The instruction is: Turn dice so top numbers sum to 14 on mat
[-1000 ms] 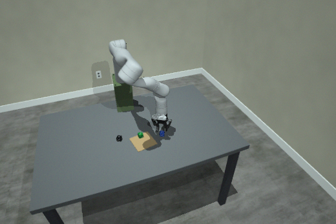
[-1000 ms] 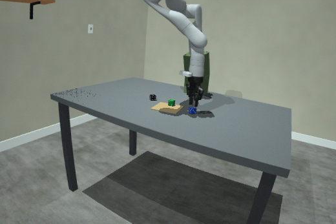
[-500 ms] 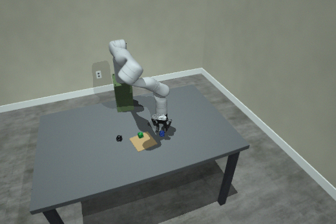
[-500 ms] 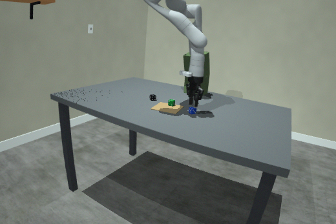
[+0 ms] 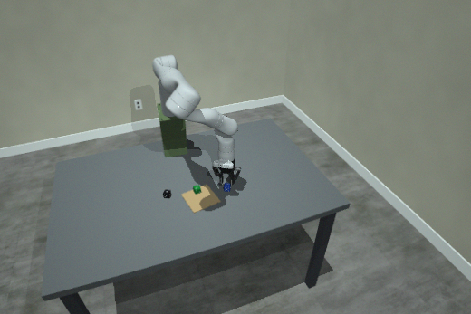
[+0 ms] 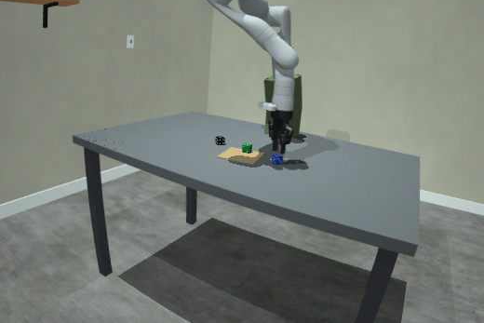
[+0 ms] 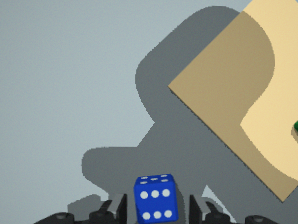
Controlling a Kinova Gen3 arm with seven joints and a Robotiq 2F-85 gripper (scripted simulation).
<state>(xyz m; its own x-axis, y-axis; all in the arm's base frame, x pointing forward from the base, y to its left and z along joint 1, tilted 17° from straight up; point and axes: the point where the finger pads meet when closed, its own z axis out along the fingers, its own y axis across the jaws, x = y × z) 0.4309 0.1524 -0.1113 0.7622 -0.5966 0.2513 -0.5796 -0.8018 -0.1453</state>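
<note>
Now: the blue die 40 mm below my hand. Round my hand: tan mat 140 mm to the right, 50 mm below, 10 mm ahead; black die 280 mm to the right, 70 mm behind, 40 mm below; green die 140 mm to the right, 40 mm below, 40 mm behind.
</note>
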